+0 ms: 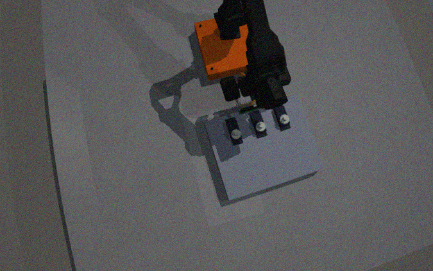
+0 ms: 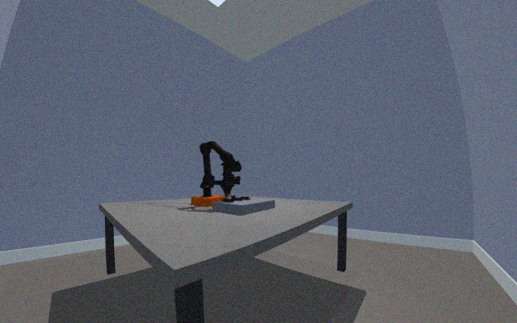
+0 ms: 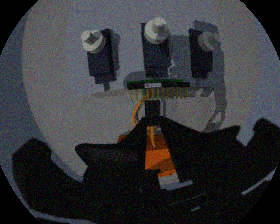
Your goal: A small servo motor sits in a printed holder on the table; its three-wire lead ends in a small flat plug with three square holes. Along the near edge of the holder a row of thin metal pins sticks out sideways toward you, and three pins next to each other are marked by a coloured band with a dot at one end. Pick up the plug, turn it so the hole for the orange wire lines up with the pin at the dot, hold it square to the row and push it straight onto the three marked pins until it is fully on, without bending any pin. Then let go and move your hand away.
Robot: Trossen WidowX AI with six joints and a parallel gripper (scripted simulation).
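Now: the pin row 5 cm ahead of my gripper tip and 1 cm below it. The rest, counted from my gripper tip: grey printed holder 20 cm ahead, 3 cm to the left, 5 cm below.
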